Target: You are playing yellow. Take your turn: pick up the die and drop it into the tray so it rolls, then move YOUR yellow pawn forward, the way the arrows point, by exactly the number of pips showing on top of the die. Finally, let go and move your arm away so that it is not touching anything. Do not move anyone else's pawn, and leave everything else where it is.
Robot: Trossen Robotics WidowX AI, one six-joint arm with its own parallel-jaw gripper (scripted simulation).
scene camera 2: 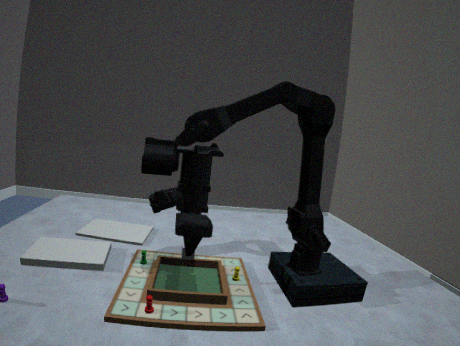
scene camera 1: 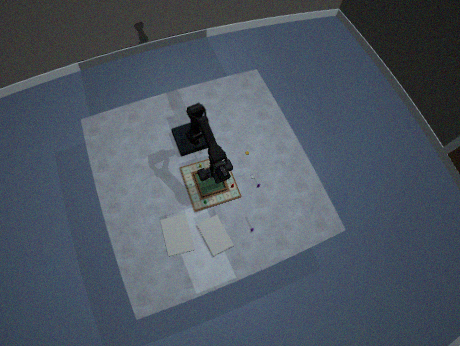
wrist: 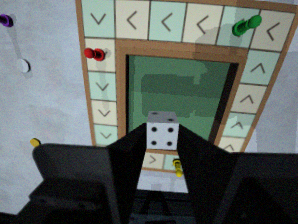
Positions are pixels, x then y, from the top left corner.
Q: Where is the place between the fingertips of the gripper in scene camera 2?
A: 188,252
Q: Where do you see a white die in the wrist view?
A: At 162,126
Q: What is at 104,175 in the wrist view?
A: The gripper.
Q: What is the gripper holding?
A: A white die.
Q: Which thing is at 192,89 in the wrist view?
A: A green tray.
